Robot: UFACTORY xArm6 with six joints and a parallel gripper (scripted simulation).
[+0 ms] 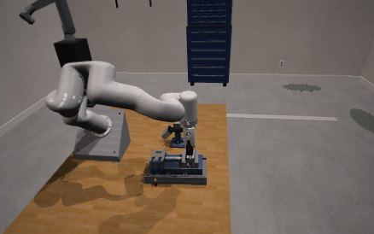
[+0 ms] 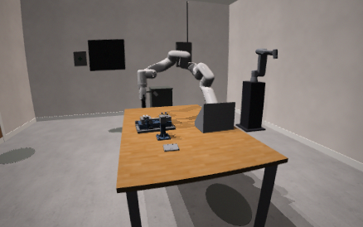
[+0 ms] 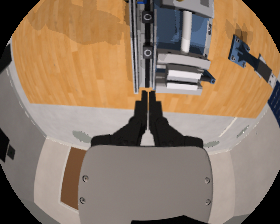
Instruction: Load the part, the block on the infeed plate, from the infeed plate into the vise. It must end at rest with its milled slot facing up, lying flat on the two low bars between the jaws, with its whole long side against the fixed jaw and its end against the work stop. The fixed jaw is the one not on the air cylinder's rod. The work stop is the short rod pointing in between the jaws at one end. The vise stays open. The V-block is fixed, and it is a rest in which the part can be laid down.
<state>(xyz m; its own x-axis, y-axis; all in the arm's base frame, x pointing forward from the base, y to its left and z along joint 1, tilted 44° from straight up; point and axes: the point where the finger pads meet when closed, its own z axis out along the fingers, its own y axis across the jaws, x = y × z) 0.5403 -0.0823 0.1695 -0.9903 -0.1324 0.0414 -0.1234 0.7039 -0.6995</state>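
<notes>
My gripper is now 80 mm above the part, 60 mm to the right of it and 10 mm past it. Round my hand: air cylinder: 170 mm behind, 100 mm below, 40 mm to the left; air cylinder rod: 100 mm below, 100 mm behind, 50 mm to the left.
</notes>
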